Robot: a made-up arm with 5 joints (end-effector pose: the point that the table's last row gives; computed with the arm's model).
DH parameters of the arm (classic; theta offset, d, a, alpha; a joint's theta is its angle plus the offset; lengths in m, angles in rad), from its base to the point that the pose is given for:
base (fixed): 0 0.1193 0 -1.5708
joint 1: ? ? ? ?
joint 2: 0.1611 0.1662 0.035 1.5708
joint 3: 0 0.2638 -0.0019 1.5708
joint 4: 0 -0.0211 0.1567 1.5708
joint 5: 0.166 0 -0.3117 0
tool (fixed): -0.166 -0.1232 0 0
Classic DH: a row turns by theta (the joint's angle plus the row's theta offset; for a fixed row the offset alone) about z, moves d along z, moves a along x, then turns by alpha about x.
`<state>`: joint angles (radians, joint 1 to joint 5).
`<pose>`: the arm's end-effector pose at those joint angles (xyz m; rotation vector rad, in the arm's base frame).
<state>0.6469 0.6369 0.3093 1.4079 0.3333</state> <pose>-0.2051 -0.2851 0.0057 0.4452 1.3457 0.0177</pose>
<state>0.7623 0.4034 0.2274 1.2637 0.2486</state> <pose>-0.2496 -0.2734 0.0644 0.3096 1.5841 -0.0367</pose>
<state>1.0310 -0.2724 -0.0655 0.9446 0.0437</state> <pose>-0.2745 -0.2643 0.2729 0.0637 2.2470 0.1038</pose>
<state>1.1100 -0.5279 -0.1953 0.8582 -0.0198</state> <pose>-0.2412 -0.2691 0.3474 0.0730 2.4858 0.2292</pose>
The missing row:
joint 1: 0.1611 0 -0.0736 3.1416
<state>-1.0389 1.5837 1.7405 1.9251 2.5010</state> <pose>0.3348 0.1256 0.5679 0.0683 1.6715 -1.9606</pose>
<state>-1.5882 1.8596 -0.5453 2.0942 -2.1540</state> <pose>0.1556 -0.0703 0.5681 1.4050 -1.0772 -2.2603</pose>
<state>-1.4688 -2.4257 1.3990 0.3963 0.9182</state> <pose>-0.4832 -0.1781 0.0441 0.1125 1.0870 -0.6206</pose>
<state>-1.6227 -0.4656 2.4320 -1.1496 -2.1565</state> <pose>0.0566 -0.5137 0.0558 -0.6129 0.3202 1.2357</pose>
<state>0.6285 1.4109 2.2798 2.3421 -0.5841</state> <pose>0.0908 -0.2342 0.1921 2.1039 1.4539 -0.2489</pose>
